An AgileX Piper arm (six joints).
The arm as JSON. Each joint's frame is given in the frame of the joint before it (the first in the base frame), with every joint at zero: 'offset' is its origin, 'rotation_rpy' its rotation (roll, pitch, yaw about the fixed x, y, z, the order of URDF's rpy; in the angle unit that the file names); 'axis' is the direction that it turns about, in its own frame. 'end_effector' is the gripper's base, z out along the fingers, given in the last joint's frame.
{
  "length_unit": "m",
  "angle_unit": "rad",
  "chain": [
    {
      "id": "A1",
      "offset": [
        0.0,
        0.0,
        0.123
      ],
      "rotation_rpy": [
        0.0,
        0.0,
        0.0
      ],
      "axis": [
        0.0,
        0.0,
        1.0
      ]
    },
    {
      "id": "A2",
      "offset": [
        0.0,
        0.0,
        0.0
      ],
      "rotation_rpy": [
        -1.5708,
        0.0,
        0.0
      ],
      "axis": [
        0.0,
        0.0,
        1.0
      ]
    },
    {
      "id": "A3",
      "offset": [
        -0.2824,
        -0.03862,
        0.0
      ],
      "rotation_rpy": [
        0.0,
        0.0,
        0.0
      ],
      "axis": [
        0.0,
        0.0,
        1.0
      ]
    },
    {
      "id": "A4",
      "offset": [
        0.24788,
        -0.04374,
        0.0
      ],
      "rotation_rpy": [
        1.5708,
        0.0,
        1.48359
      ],
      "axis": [
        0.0,
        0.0,
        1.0
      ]
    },
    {
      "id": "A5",
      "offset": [
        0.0,
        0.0,
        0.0
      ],
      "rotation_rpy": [
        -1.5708,
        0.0,
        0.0
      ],
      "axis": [
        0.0,
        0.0,
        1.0
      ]
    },
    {
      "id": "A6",
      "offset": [
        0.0,
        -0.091,
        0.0
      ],
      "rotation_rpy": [
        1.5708,
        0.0,
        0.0
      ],
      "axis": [
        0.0,
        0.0,
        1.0
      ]
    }
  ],
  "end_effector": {
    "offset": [
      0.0,
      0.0,
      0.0
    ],
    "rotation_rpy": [
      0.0,
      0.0,
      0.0
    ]
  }
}
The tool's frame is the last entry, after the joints.
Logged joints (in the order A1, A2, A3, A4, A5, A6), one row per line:
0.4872, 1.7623, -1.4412, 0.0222, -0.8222, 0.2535
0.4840, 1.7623, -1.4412, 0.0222, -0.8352, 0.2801
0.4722, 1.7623, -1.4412, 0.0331, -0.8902, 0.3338
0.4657, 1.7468, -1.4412, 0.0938, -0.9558, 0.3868
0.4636, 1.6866, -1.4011, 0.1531, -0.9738, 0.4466
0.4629, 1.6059, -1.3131, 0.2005, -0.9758, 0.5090
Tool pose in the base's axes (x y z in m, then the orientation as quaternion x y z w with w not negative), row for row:
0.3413, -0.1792, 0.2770, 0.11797, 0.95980, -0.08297, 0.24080
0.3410, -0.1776, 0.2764, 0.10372, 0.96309, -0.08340, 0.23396
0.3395, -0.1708, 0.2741, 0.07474, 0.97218, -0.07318, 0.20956
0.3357, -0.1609, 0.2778, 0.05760, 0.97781, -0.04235, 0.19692
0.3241, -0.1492, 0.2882, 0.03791, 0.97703, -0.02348, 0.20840
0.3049, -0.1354, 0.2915, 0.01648, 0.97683, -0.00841, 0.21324
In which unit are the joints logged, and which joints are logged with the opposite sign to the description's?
The joints are logged in radians. Opposite sign: A1, A5, A6.
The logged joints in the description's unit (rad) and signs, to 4 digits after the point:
-0.4872, 1.7623, -1.4412, 0.0222, 0.8222, -0.2535
-0.4840, 1.7623, -1.4412, 0.0222, 0.8352, -0.2801
-0.4722, 1.7623, -1.4412, 0.0331, 0.8902, -0.3338
-0.4657, 1.7468, -1.4412, 0.0938, 0.9558, -0.3868
-0.4636, 1.6866, -1.4011, 0.1531, 0.9738, -0.4466
-0.4629, 1.6059, -1.3131, 0.2005, 0.9758, -0.5090

